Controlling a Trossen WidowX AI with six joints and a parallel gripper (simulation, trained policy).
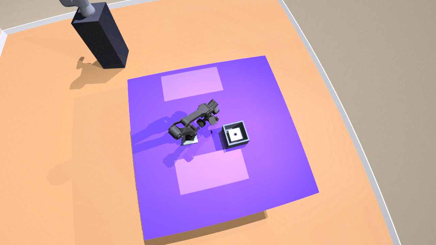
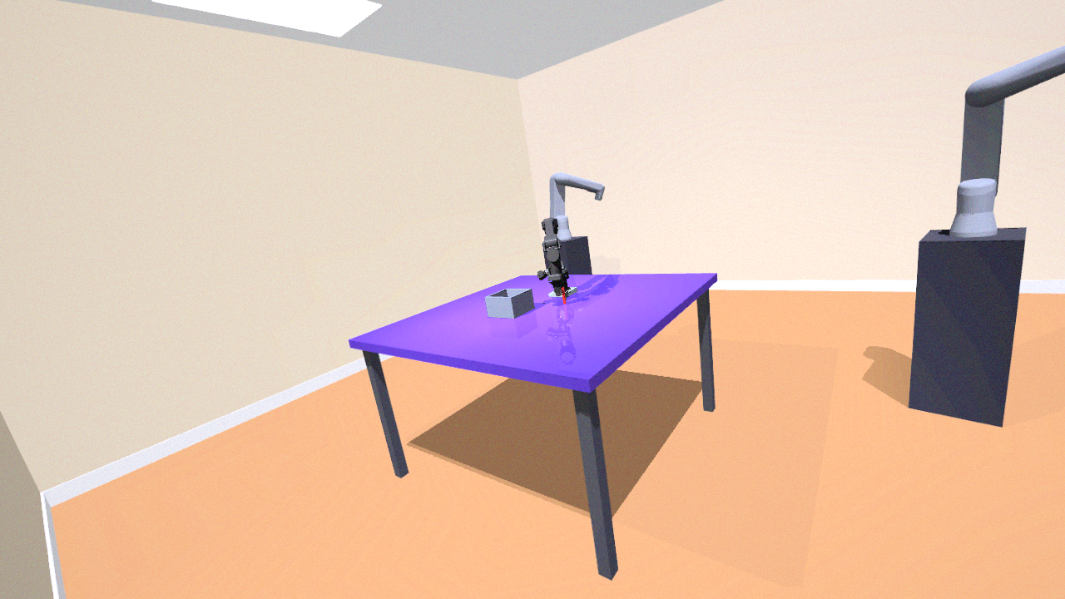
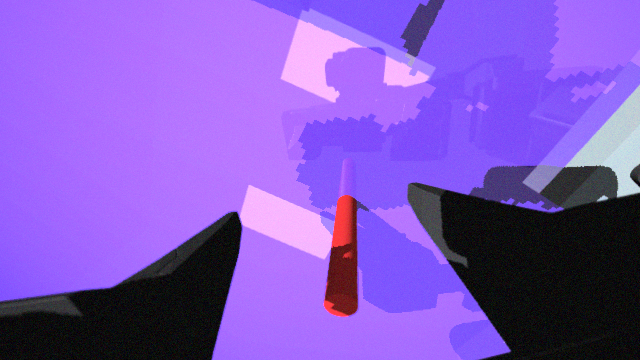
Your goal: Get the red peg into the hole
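Now: gripper tip 2 cm past the red peg and 1 cm to the right of it. Also, from my gripper tip: grey box: 19 cm ahead, 14 cm to the right, 1 cm below.
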